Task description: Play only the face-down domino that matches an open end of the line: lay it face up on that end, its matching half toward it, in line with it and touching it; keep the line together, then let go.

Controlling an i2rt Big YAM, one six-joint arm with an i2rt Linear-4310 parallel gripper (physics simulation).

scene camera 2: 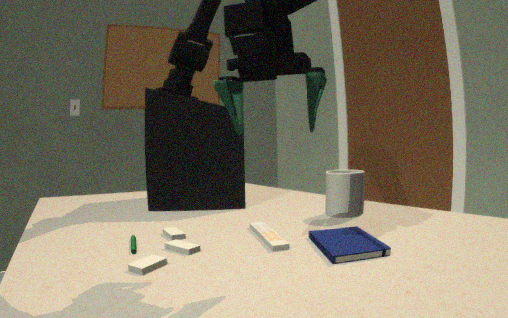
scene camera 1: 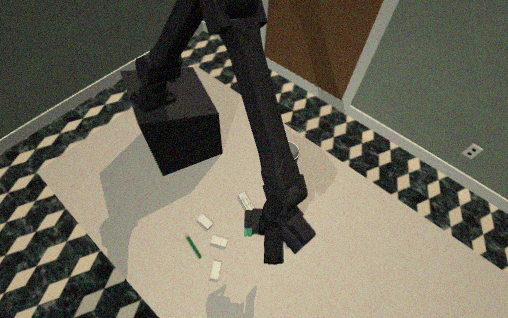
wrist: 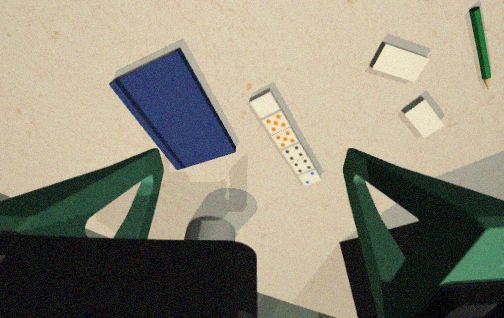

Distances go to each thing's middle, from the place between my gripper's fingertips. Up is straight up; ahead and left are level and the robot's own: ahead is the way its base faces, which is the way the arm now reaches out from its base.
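Labels:
The white mug (scene camera 2: 345,189) is there, 120 mm below my hand, 180 mm behind it and 310 mm to the left of it.

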